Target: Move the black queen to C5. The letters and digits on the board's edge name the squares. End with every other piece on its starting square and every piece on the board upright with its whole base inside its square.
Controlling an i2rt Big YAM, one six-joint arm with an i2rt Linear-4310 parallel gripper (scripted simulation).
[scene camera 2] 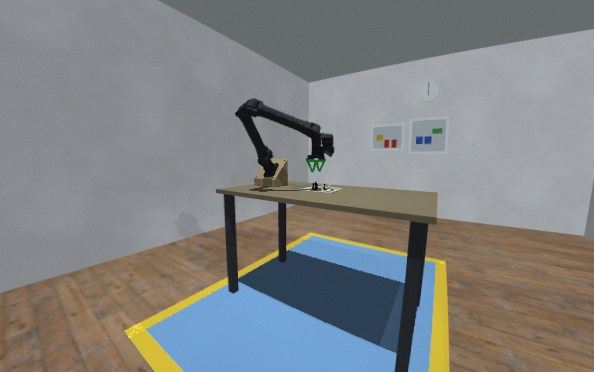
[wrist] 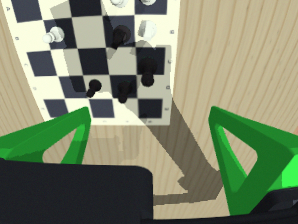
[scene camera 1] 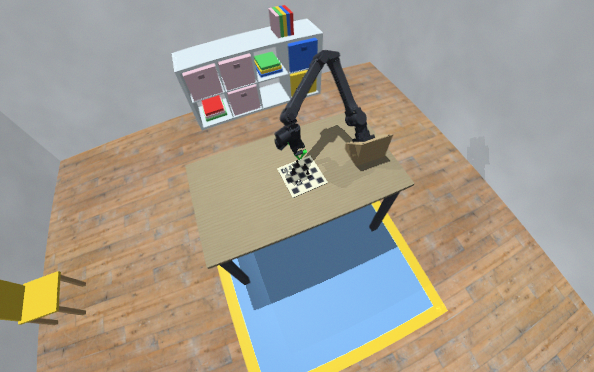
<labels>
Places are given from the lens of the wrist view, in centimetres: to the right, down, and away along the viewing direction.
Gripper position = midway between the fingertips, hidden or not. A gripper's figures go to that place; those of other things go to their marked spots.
my gripper (wrist: pixel 149 113): 0, 0, 13
chessboard (wrist: pixel 58 73): -13, -6, 23
</labels>
